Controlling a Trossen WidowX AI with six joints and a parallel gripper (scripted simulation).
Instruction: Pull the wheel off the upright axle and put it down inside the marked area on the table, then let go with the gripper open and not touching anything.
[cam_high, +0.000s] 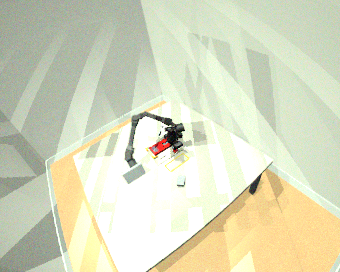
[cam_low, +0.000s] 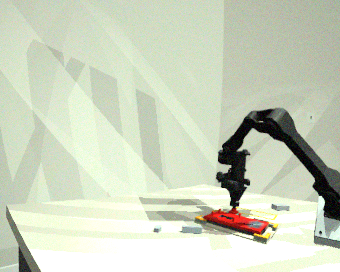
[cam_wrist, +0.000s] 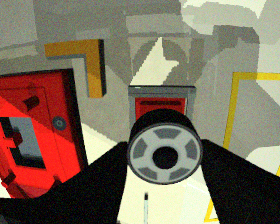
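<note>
My gripper tip is now right at the wheel. From my gripper tip the other things lie so: upright axle 1 cm below.
</note>
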